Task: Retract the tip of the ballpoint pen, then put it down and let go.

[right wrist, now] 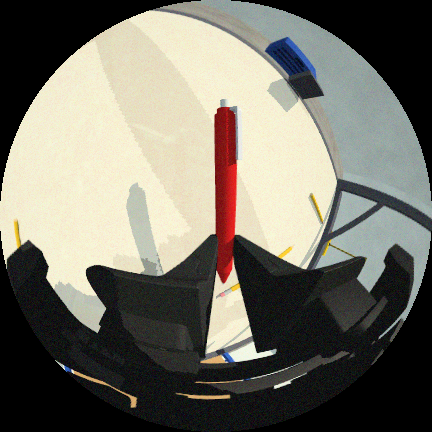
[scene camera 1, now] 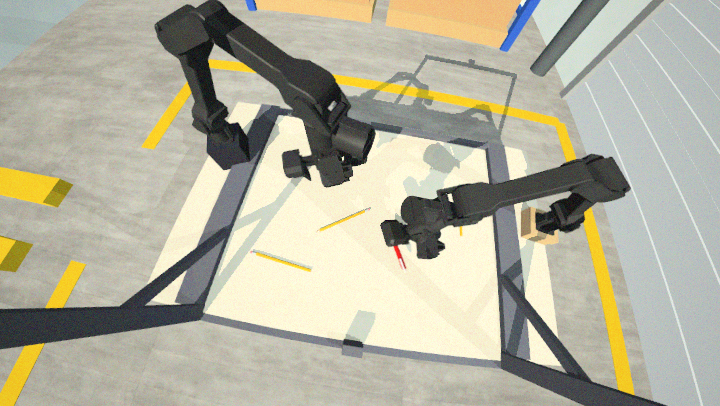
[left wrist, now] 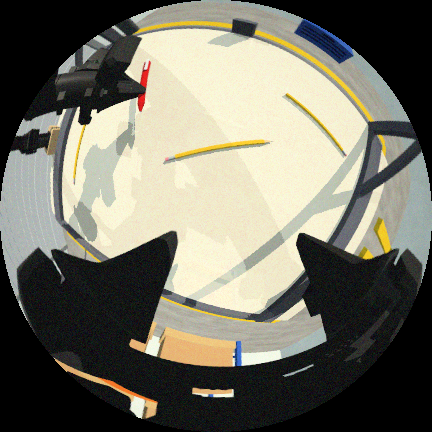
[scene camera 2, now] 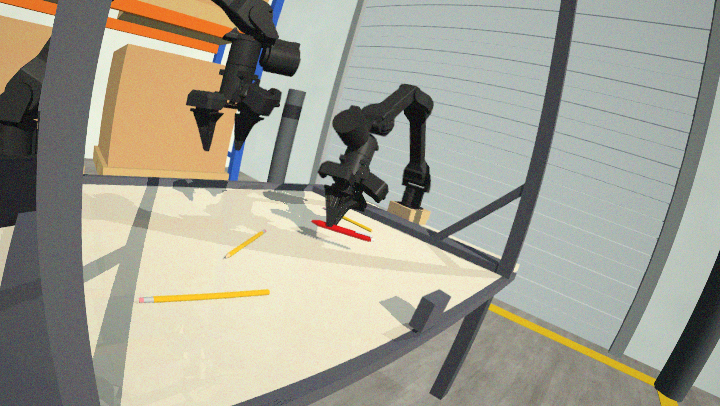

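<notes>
The red ballpoint pen has a white clip and a white button standing out at its far end in the right wrist view. Its pointed red end is toward my right gripper's palm; I cannot make out a writing point. My right gripper is shut on the pen near that end and holds it roughly level, a little above the table, its shadow apart from it. My left gripper is open and empty, high above the table's back left part.
Yellow pencils lie on the table: one in the middle, one at the front left, and one behind the right gripper. A dark block sits at the front edge.
</notes>
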